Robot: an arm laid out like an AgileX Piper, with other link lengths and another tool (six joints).
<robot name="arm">
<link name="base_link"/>
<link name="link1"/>
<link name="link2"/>
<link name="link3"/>
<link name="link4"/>
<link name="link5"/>
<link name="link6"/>
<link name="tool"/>
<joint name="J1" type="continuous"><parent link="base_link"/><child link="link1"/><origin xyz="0 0 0.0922"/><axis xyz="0 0 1"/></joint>
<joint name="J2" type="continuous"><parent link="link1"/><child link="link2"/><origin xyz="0 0 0" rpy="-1.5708 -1.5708 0"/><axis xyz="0 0 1"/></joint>
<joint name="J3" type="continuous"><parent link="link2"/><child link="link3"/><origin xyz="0.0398 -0.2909 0" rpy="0 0 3.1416"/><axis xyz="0 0 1"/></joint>
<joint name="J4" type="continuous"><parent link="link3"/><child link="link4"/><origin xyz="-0.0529 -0.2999 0" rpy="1.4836 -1.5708 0"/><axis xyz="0 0 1"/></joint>
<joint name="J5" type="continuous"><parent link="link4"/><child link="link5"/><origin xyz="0 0 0" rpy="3.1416 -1.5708 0"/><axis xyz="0 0 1"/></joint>
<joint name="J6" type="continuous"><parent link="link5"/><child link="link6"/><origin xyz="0.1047 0 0" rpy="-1.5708 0 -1.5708"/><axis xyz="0 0 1"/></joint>
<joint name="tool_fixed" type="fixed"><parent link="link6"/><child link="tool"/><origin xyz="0.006 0.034 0.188" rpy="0 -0.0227 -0.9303"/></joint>
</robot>
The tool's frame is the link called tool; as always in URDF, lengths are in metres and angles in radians. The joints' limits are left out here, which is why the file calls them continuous.
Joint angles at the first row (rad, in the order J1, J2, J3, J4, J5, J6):
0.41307 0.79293 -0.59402 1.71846 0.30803 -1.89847
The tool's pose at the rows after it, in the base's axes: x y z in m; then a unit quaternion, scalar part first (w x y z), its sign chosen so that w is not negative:
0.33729 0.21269 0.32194 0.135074 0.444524 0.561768 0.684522
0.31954 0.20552 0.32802 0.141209 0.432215 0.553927 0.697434
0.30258 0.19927 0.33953 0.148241 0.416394 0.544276 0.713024
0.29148 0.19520 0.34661 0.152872 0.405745 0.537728 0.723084
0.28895 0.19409 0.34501 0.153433 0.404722 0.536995 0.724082
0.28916 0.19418 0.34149 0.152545 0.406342 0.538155 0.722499
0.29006 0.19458 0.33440 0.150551 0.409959 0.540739 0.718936
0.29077 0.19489 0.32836 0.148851 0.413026 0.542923 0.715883
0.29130 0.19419 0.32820 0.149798 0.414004 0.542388 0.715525
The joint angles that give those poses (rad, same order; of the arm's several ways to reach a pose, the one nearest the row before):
0.41308 0.69124 -0.53896 1.71851 0.31721 -1.89683
0.41306 0.60451 -0.49278 1.71841 0.31920 -1.89672
0.41303 0.52422 -0.46221 1.71844 0.32305 -1.89675
0.41310 0.47192 -0.44282 1.71853 0.32553 -1.89684
0.41309 0.45707 -0.43138 1.71849 0.32554 -1.89680
0.41306 0.45559 -0.42452 1.71849 0.32557 -1.89680
0.41314 0.45557 -0.41243 1.71849 0.32549 -1.89681
0.41313 0.45556 -0.40215 1.71848 0.32550 -1.89679
0.41310 0.45557 -0.40209 1.71848 0.32253 -1.89679

